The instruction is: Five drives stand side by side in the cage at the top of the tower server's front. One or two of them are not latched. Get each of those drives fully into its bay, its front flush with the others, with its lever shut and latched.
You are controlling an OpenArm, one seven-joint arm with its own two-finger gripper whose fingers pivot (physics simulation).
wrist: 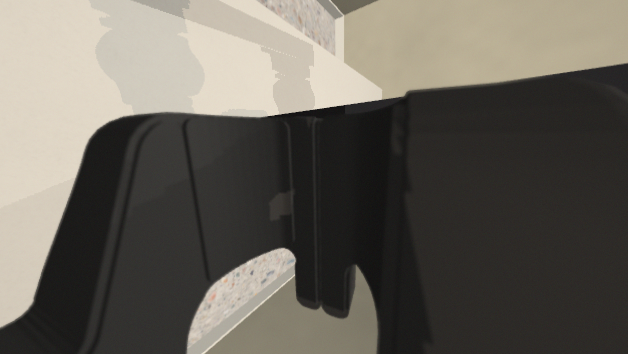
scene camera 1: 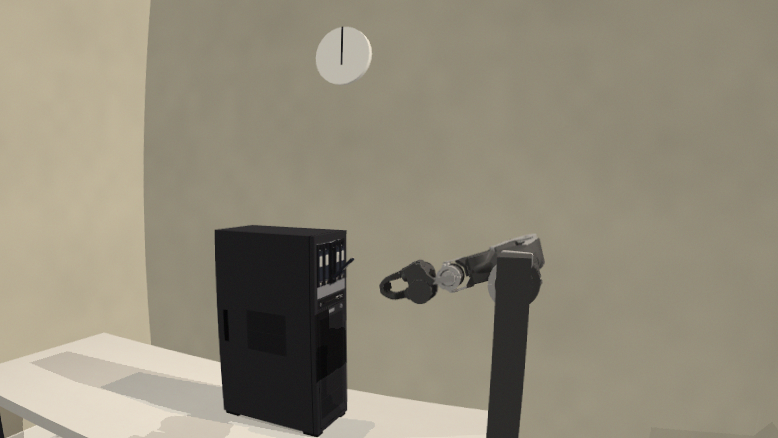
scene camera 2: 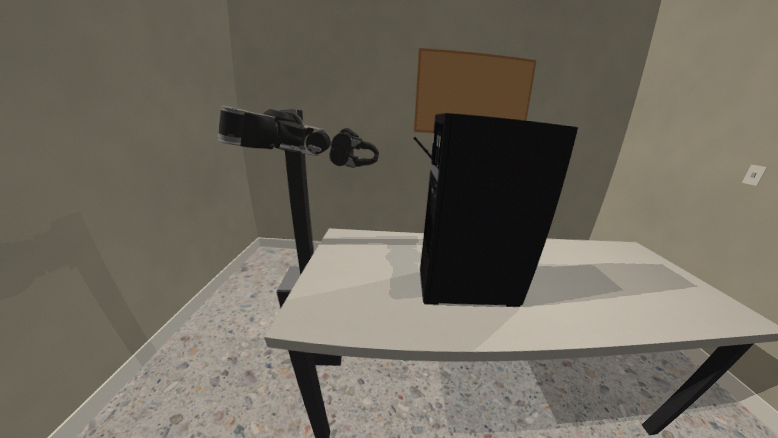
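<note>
The black tower server point(scene camera 1: 266, 326) point(scene camera 2: 500, 217) stands upright on the table. Its drives point(scene camera 1: 327, 262) stand side by side in the cage at the top front, several with pale strips. The middle drive point(scene camera 1: 333, 261) looks darker, and seems to stand slightly forward. One dark lever point(scene camera 1: 348, 263) point(scene camera 2: 423, 147) sticks out forward and upward, apparently from the middle drive's lower end. The other levers look shut, but are small. My gripper point(scene camera 1: 382, 286) point(scene camera 2: 376, 154) is shut and empty, in front of the cage, apart from the lever and slightly lower. In the wrist view, the fingertips point(wrist: 318, 210) meet and the drives do not show.
The white table point(scene camera 1: 435, 405) point(scene camera 2: 370, 326) carries the server. The arm's dark post point(scene camera 1: 509, 348) point(scene camera 2: 298, 206) stands in front of the server, past the table's end. A wall clock point(scene camera 1: 343, 55) and an orange-brown board point(scene camera 2: 474, 87) hang on the walls.
</note>
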